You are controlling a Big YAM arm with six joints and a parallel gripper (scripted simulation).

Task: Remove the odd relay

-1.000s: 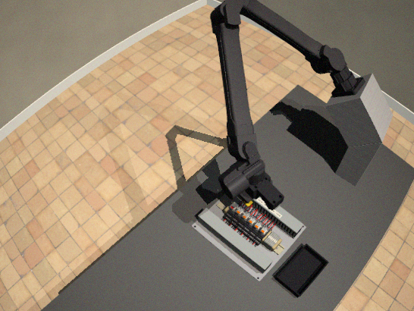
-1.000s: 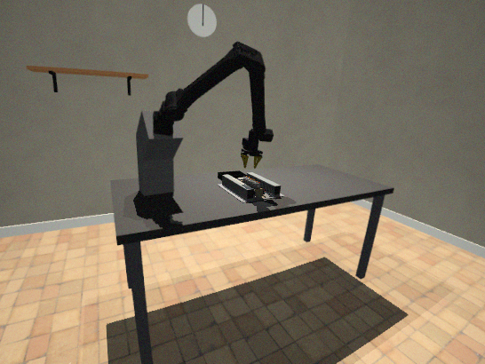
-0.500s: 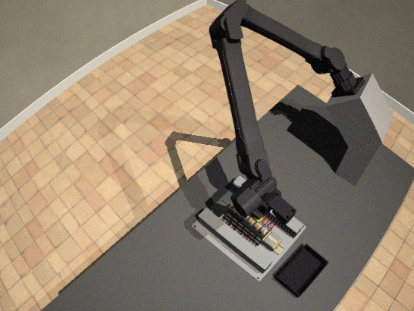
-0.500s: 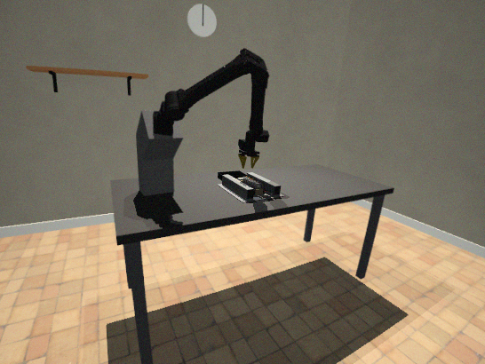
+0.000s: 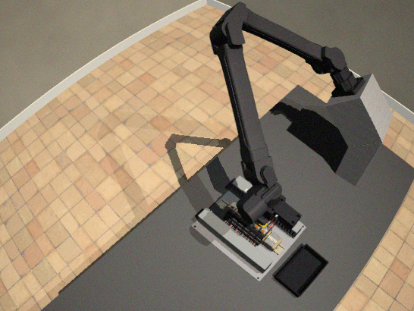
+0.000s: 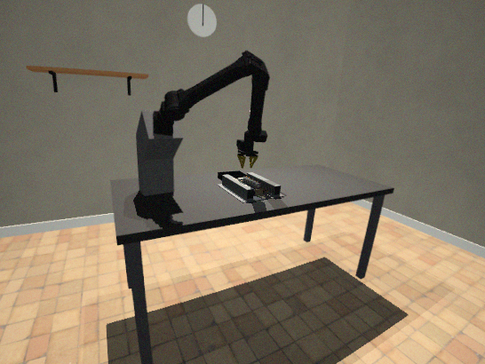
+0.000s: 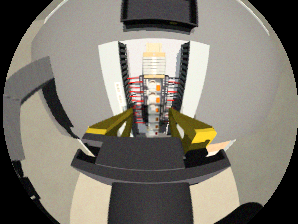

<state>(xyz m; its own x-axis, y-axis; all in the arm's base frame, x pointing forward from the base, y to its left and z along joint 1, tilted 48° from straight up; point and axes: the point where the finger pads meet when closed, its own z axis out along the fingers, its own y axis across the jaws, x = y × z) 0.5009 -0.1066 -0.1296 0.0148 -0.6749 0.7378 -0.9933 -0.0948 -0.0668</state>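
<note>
My gripper is now 120 mm to the left of the relay, 80 mm above it and 10 mm short of it. From my hand the other things lie so: black tray: 220 mm to the left, 120 mm below, 10 mm ahead.
</note>
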